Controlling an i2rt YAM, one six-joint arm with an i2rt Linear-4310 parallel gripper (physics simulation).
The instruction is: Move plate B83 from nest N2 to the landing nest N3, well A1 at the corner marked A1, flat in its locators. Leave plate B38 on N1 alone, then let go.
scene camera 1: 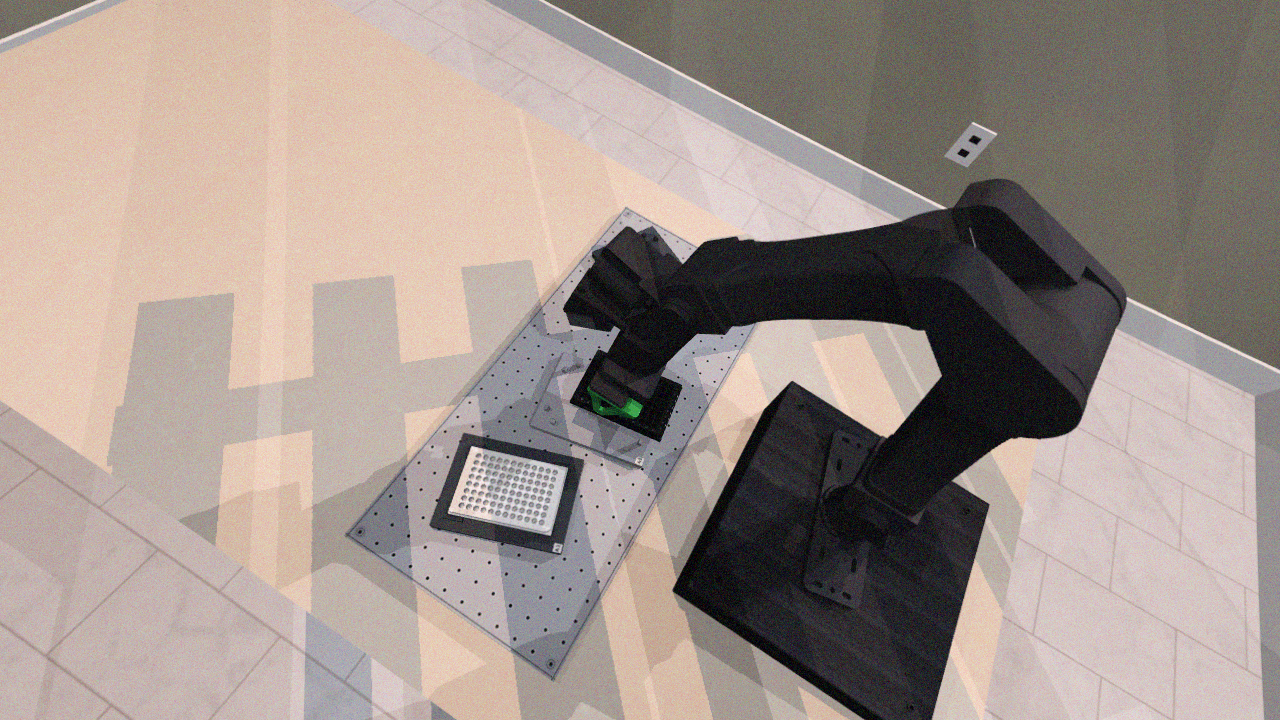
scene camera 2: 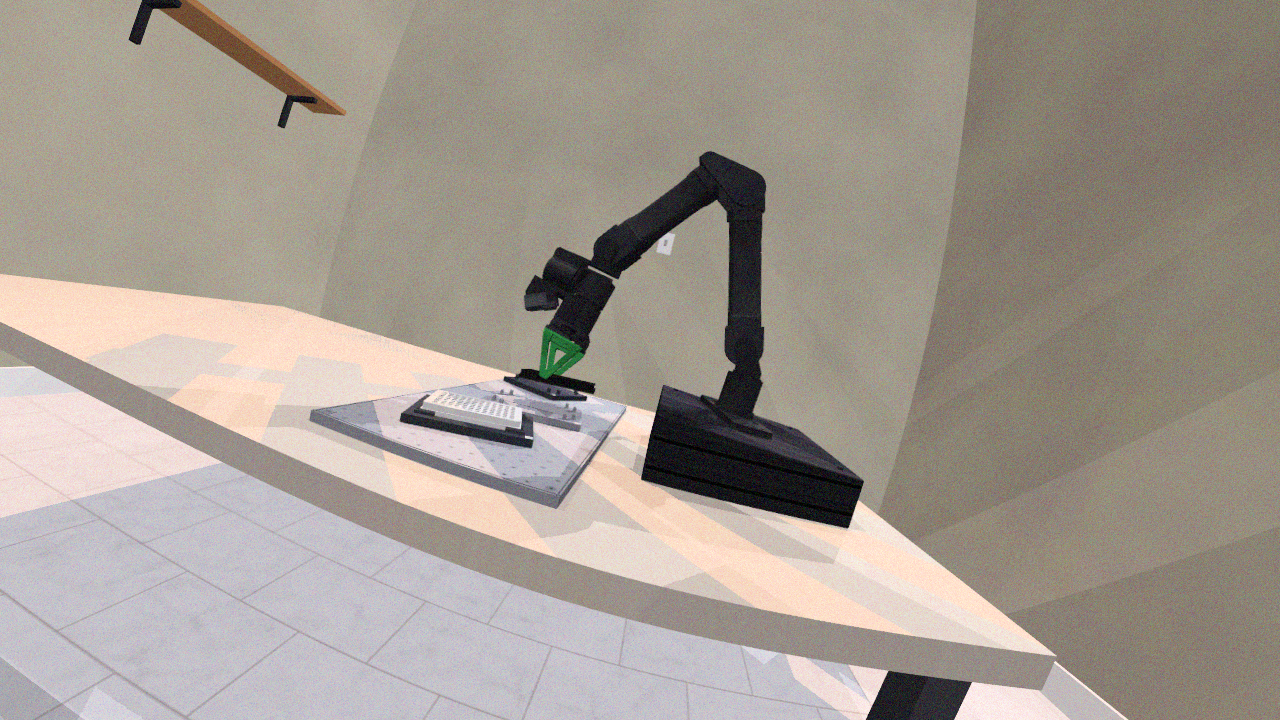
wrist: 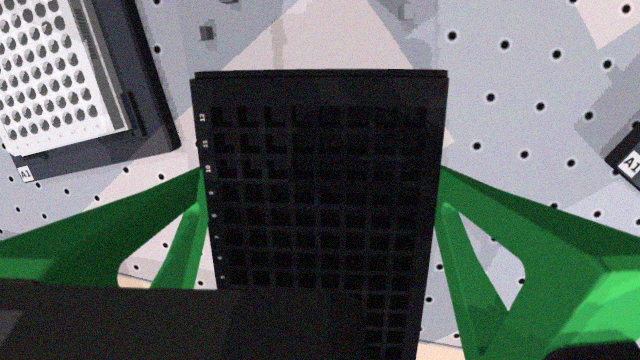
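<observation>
The black plate B83 (scene camera 1: 667,410) (scene camera 2: 583,385) (wrist: 320,200) is held between the green fingers of my gripper (scene camera 1: 615,404) (scene camera 2: 547,372) (wrist: 320,180), shut on its long sides. It hangs above the board, overlapping the grey nest N2 (scene camera 1: 551,417) (scene camera 2: 565,419) in scene view 1. Its column 12 end faces the top of the wrist view; its A1 end is hidden. The dark landing nest N3 (scene camera 1: 664,253) (scene camera 2: 563,394) (wrist: 628,143) is mostly hidden in scene view 1; its A1 label shows at the wrist view's right edge. White plate B38 (scene camera 1: 508,488) (scene camera 2: 471,410) (wrist: 42,75) sits on N1 (scene camera 1: 571,501) (scene camera 2: 465,430) (wrist: 162,135).
All three nests stand on a perforated grey board (scene camera 1: 465,573) (scene camera 2: 537,483) (wrist: 525,125). The arm's black base box (scene camera 1: 742,537) (scene camera 2: 751,479) stands beside the board. A wooden shelf (scene camera 2: 250,53) is on the wall. Shadows fall across the table.
</observation>
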